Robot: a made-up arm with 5 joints. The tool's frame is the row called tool.
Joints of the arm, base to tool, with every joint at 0 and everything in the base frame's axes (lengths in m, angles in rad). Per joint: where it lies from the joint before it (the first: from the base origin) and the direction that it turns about. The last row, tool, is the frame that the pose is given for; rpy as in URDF.
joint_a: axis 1 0 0 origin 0.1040 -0.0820 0.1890
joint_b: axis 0 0 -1 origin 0.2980 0.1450 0.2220
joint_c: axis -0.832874 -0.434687 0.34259 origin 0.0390 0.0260 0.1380
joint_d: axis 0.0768 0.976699 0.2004 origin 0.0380 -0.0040 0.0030
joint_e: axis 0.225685 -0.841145 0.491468 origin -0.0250 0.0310 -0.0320
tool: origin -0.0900 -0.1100 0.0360 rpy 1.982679 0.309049 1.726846
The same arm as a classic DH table. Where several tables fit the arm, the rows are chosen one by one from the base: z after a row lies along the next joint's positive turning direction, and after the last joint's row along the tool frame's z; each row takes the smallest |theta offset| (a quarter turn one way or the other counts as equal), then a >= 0, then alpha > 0; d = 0 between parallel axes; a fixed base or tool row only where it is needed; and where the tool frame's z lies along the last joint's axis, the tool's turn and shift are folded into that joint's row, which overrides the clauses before.
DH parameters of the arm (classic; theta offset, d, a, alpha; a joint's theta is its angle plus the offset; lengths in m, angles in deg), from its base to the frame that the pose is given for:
base (fixed): -90.00 0.1890 0.0820 -90.00
joint_a: 0.00 0.4020 -0.1450 -90.00
joint_b: -27.56 -0.3770 -0.0050 -110.03
joint_c: 66.19 -0.0849 0.0211 -114.83
joint_d: 85.56 -0.0382 -0.0097 134.88
joint_e: -88.55 0.0265 0.0592 -89.86
tool (fixed): 102.98 -0.0996 0.0000 0.00

